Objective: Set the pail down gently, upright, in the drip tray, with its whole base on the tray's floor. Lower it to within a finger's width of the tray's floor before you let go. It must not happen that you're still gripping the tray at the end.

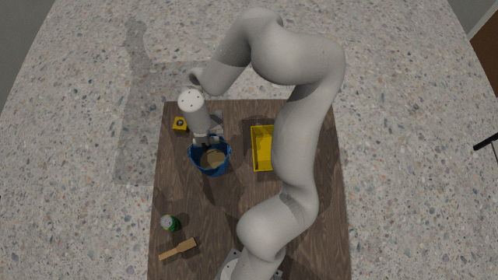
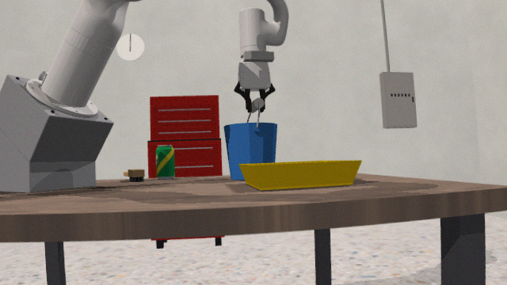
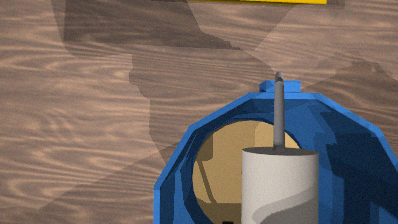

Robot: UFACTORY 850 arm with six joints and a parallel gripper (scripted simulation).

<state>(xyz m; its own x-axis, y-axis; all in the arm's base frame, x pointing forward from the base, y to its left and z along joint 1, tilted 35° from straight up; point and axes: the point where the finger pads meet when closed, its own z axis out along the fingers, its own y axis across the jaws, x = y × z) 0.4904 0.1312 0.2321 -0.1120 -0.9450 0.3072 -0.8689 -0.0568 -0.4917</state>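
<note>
Right now the blue pail is 1 cm behind my hand and 9 cm below it. From my hand the other things lie so: yellow drip tray 2 cm behind, 30 cm to the right, 22 cm below; pail handle 1 cm behind, 3 cm below.
</note>
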